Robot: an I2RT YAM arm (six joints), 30 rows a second.
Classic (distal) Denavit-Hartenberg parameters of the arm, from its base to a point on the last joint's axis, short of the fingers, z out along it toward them. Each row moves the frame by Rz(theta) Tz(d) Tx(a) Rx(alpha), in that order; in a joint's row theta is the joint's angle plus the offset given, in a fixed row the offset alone. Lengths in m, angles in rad.
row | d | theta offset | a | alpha
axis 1 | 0.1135 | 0 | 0.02 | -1.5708
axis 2 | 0 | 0 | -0.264 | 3.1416
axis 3 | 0 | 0.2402 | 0.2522 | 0
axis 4 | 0 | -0.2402 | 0.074 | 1.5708
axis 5 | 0 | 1.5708 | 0 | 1.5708
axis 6 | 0.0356 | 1.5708 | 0 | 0
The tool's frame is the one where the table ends.
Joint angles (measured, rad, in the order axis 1, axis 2, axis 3, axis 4, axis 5, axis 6), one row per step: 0.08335, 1.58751, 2.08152, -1.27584, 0.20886, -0.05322; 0.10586, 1.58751, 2.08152, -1.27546, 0.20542, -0.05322; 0.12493, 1.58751, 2.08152, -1.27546, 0.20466, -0.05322; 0.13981, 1.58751, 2.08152, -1.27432, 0.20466, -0.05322; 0.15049, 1.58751, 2.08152, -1.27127, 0.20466, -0.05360; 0.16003, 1.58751, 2.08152, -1.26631, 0.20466, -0.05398; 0.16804, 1.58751, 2.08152, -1.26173, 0.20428, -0.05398; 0.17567, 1.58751, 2.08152, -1.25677, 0.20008, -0.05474; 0.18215, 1.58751, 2.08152, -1.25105, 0.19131, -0.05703; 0.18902, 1.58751, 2.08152, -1.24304, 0.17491, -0.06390; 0.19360, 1.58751, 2.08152, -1.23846, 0.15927, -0.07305; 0.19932, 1.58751, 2.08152, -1.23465, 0.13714, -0.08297; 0.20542, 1.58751, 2.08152, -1.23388, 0.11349, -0.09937; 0.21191, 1.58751, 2.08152, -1.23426, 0.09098, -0.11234; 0.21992, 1.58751, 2.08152, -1.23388, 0.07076, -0.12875
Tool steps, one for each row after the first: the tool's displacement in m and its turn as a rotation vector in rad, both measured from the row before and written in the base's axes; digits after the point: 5 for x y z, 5 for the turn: -0.00041, 0.00661, 0.00001, 0.00245, -0.00015, 0.02495; -0.00050, 0.00552, 0.00000, 0.00053, 0.00006, 0.01961; -0.00037, 0.00429, 0.00009, 0.00015, -0.00113, 0.01488; -0.00014, 0.00310, 0.00024, 0.00017, -0.00298, 0.01094; 0.00001, 0.00280, 0.00039, 0.00049, -0.00487, 0.00980; 0.00002, 0.00237, 0.00036, 0.00101, -0.00448, 0.00828; 0.00004, 0.00240, 0.00037, 0.00316, -0.00433, 0.01117; 0.00012, 0.00225, 0.00041, 0.00528, -0.00441, 0.01438; 0.00023, 0.00266, 0.00056, 0.00743, -0.00548, 0.02346; 0.00007, 0.00193, 0.00030, 0.00451, -0.00224, 0.02219; -0.00009, 0.00248, 0.00023, 0.00804, -0.00079, 0.02866; -0.00037, 0.00260, -0.00001, 0.00360, 0.00205, 0.03454; -0.00050, 0.00265, -0.00009, 0.00518, 0.00284, 0.03181; -0.00056, 0.00301, -0.00001, 0.00132, 0.00126, 0.03397
